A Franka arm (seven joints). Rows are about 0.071 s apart.
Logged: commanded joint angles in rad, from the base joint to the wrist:
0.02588, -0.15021, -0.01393, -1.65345, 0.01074, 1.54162, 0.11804
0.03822, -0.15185, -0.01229, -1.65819, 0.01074, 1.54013, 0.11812
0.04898, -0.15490, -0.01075, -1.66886, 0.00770, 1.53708, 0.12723
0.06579, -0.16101, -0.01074, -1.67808, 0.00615, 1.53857, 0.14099
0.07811, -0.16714, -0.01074, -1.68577, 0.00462, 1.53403, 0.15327
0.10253, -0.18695, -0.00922, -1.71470, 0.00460, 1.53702, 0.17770
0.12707, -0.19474, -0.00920, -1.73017, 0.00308, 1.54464, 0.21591
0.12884, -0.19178, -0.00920, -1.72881, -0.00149, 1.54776, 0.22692
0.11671, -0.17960, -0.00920, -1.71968, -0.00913, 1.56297, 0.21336
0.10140, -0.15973, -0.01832, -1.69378, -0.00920, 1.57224, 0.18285
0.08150, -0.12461, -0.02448, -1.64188, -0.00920, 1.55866, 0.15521
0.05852, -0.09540, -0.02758, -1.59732, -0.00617, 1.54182, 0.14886
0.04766, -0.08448, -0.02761, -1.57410, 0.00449, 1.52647, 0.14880
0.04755, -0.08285, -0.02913, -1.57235, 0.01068, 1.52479, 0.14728
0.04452, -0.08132, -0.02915, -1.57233, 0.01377, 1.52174, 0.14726
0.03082, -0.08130, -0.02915, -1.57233, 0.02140, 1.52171, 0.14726
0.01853, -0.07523, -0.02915, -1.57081, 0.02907, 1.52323, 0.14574
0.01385, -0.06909, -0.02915, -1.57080, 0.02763, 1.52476, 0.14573
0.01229, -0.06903, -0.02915, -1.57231, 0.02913, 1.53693, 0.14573
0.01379, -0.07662, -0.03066, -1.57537, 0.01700, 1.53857, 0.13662
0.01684, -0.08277, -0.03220, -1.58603, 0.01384, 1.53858, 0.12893
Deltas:
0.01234, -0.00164, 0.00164, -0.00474, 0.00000, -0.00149, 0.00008
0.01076, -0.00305, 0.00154, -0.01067, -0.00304, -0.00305, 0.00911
0.01681, -0.00611, 0.00001, -0.00922, -0.00155, 0.00149, 0.01376
0.01232, -0.00613, 0.00000, -0.00769, -0.00153, -0.00454, 0.01228
0.02442, -0.01981, 0.00152, -0.02893, -0.00002, 0.00299, 0.02443
0.02454, -0.00779, 0.00002, -0.01547, -0.00152, 0.00762, 0.03821
0.00177, 0.00296, 0.00000, 0.00136, -0.00457, 0.00312, 0.01101
-0.01213, 0.01218, 0.00000, 0.00913, -0.00764, 0.01521, -0.01356
-0.01531, 0.01987, -0.00912, 0.02590, -0.00007, 0.00927, -0.03051
-0.01990, 0.03512, -0.00616, 0.05190, 0.00000, -0.01358, -0.02764
-0.02298, 0.02921, -0.00310, 0.04456, 0.00303, -0.01684, -0.00635
-0.01086, 0.01092, -0.00003, 0.02322, 0.01066, -0.01535, -0.00006
-0.00011, 0.00163, -0.00152, 0.00175, 0.00619, -0.00168, -0.00152
-0.00303, 0.00153, -0.00002, 0.00002, 0.00309, -0.00305, -0.00002
-0.01370, 0.00002, 0.00000, 0.00000, 0.00763, -0.00003, 0.00000
-0.01229, 0.00607, 0.00000, 0.00152, 0.00767, 0.00152, -0.00152
-0.00468, 0.00614, 0.00000, 0.00001, -0.00144, 0.00153, -0.00001
-0.00156, 0.00006, 0.00000, -0.00151, 0.00150, 0.01217, 0.00000
0.00150, -0.00759, -0.00151, -0.00306, -0.01213, 0.00164, -0.00911
0.00305, -0.00615, -0.00154, -0.01066, -0.00316, 0.00001, -0.00769

